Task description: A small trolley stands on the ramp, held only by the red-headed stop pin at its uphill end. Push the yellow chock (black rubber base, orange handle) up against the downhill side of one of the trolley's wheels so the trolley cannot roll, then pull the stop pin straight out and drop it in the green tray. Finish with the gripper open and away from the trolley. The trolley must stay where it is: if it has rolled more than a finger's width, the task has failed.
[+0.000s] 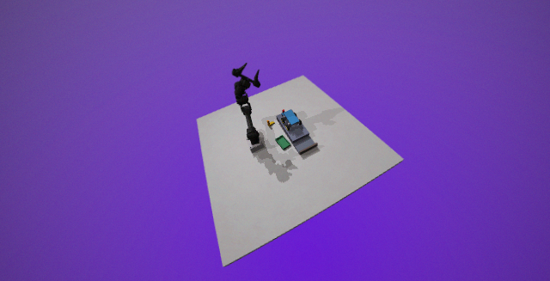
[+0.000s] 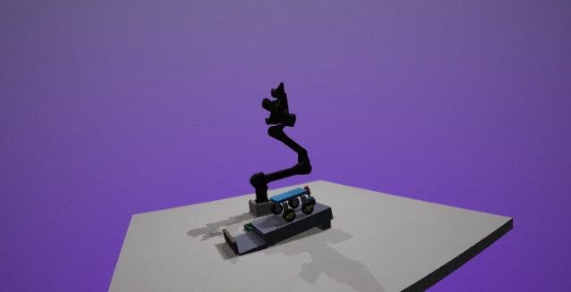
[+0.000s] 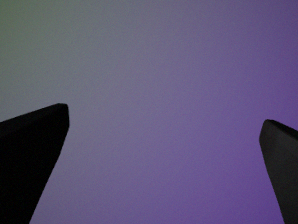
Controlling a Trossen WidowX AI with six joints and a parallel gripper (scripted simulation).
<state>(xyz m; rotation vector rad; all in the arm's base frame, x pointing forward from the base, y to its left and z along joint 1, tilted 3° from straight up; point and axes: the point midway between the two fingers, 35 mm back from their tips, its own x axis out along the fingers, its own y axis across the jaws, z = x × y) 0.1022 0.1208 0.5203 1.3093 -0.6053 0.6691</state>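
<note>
Right now the yellow chock is 580 mm below my gripper tip, 50 mm to the left of it and 20 mm ahead of it. From my gripper tip the other things lie so: red-headed stop pin: 470 mm below, 140 mm ahead, 20 mm to the left; then blue trolley: 490 mm below, 180 mm ahead, 70 mm to the right; then brown lip: 570 mm below, 320 mm to the right, 220 mm ahead.
</note>
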